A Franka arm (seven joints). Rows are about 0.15 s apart.
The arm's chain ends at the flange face. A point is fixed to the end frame.
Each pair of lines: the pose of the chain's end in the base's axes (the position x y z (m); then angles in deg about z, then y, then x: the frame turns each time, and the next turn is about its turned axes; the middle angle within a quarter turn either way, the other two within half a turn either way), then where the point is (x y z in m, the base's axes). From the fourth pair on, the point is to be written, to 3 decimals.
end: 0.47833 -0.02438 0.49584 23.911 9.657 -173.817
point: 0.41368 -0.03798 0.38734
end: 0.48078 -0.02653 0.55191 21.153 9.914 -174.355
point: 0.41548 -0.03822 0.44358
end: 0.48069 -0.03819 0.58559 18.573 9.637 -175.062
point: 0.41586 -0.04815 0.47680
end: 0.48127 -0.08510 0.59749 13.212 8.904 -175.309
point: 0.417 -0.089 0.488
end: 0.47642 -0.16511 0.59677 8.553 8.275 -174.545
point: 0.413 -0.162 0.487
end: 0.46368 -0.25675 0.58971 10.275 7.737 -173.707
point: 0.401 -0.254 0.479
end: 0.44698 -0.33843 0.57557 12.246 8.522 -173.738
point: 0.383 -0.338 0.466
